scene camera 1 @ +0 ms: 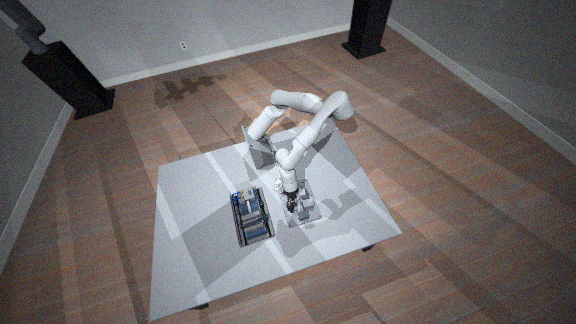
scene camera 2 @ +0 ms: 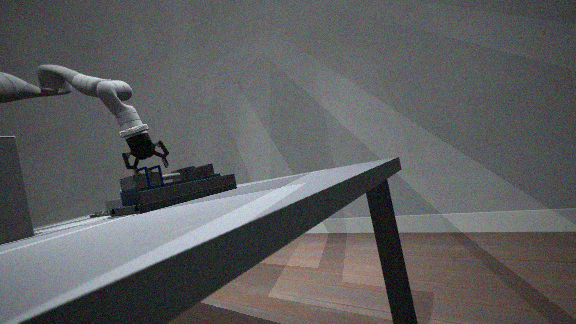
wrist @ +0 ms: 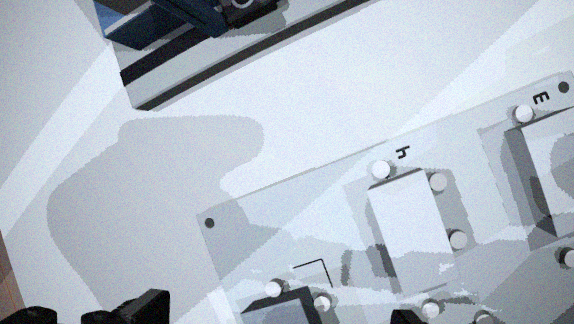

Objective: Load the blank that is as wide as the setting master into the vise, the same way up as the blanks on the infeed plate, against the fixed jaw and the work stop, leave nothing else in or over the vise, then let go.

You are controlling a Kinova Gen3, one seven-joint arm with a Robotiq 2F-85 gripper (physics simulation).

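Pixels of known places: gripper, between the fingertips: [scene camera 1: 293, 204]; arm's base, origin of its link: [scene camera 1: 253, 134].
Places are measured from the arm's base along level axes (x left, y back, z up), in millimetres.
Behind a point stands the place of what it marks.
Observation:
The infeed plate [scene camera 1: 292, 223] @(x 22, y -557, z -171 mm) [wrist: 225, 240] @(x 21, y -558, z -171 mm) carries several blocks. In the wrist view, a pale blank [wrist: 412, 230] @(x 56, y -445, z -135 mm) lies by the "h" mark, another pale block [wrist: 555, 150] @(x 52, y -360, z -135 mm) shows at the right edge, and a darker grey block [wrist: 280, 315] @(x 75, y -535, z -146 mm) is cut off at the bottom, beside a corner mark. I cannot tell which block is the setting master or which matches its width. My gripper [scene camera 1: 291, 207] @(x 58, y -503, z -65 mm) [scene camera 2: 151, 167] @(x 58, y -503, z -65 mm) [wrist: 280, 312] @(x 58, y -503, z -65 mm) is open and empty, low over the plate; its fingertips show at the wrist view's bottom edge. The vise [scene camera 1: 256, 233] @(x -173, y -549, z -120 mm) [scene camera 2: 185, 191] @(x -266, y -382, z -152 mm) [wrist: 165, 89] @(x -86, y -549, z -160 mm) stands beside the plate; its jaws are hidden in the wrist view.
White pegs [wrist: 380, 169] @(x 21, y -448, z -163 mm) [wrist: 523, 113] @(x 29, y -358, z -163 mm) stand around the blocks on the plate. Blue handles [scene camera 2: 154, 175] @(x -209, y -340, z -93 mm) rise at one end of the vise. The arm's grey mount [scene camera 1: 260, 152] @(x -1, y -131, z -24 mm) [scene camera 2: 14, 190] @(x -58, y -113, z -71 mm) stands on the table [scene camera 1: 190, 280] @(x -554, y -623, z -179 mm) [scene camera 2: 165, 245] @(x -669, y -62, z -179 mm) behind the plate and vise.

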